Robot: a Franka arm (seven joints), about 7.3 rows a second.
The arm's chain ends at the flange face. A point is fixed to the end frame.
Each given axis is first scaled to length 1.
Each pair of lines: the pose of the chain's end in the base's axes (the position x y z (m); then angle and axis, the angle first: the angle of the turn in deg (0 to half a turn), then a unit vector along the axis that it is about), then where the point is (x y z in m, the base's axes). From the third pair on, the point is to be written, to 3 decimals.
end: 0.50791 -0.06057 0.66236 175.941 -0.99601 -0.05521 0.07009
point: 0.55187 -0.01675 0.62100
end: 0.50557 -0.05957 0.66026 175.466 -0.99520 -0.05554 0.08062
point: 0.54860 -0.01541 0.61828
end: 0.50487 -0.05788 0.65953 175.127 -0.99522 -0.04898 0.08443
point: 0.548 -0.014 0.617
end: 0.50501 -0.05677 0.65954 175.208 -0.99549 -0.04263 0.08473
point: 0.549 -0.014 0.617
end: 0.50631 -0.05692 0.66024 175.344 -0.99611 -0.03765 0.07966
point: 0.551 -0.014 0.618
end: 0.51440 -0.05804 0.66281 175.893 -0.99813 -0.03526 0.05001
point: 0.562 -0.016 0.623
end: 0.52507 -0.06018 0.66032 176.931 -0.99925 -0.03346 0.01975
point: 0.575 -0.019 0.623
